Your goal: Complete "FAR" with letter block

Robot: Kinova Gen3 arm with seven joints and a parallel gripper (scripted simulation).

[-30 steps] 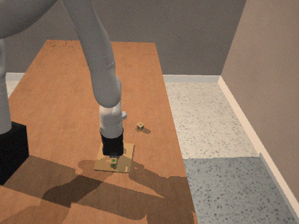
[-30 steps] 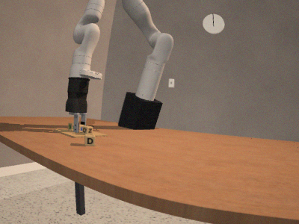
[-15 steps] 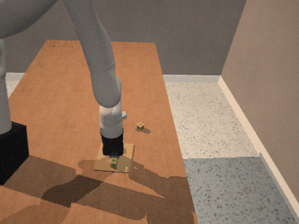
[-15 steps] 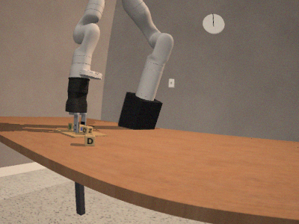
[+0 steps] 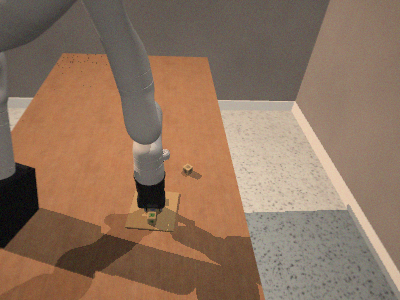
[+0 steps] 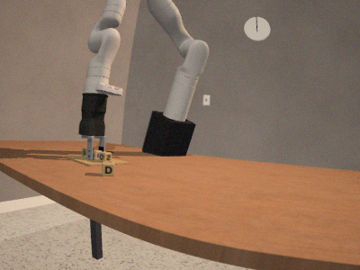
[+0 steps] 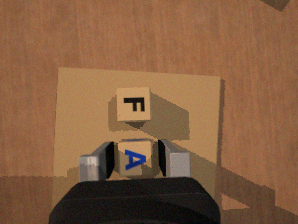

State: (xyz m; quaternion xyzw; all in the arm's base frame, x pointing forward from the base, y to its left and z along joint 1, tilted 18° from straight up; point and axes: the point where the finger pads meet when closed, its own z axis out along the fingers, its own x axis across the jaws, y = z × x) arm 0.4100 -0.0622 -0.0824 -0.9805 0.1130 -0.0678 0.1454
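Now: hand 10 mm above the block. Round my hand: tan mat 20 mm below.
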